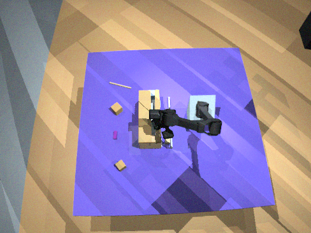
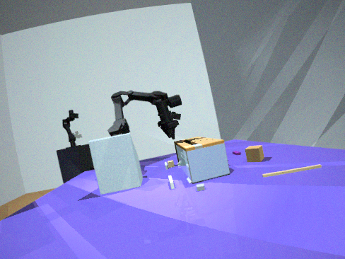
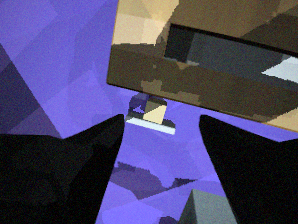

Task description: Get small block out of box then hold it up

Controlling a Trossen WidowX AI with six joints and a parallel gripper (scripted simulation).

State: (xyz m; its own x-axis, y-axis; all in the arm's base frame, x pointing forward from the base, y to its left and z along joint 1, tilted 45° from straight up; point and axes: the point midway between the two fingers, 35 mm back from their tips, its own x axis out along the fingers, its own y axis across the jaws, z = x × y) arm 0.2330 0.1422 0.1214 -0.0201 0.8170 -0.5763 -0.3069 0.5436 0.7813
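The tan block lies 14 cm below my gripper tip, 3 cm behind it and 1 cm to the left of it. The rest, counted from my gripper tip: thin wooden stick 42 cm to the right, 36 cm ahead, 15 cm below; box 12 cm to the right, 9 cm below, 6 cm ahead.
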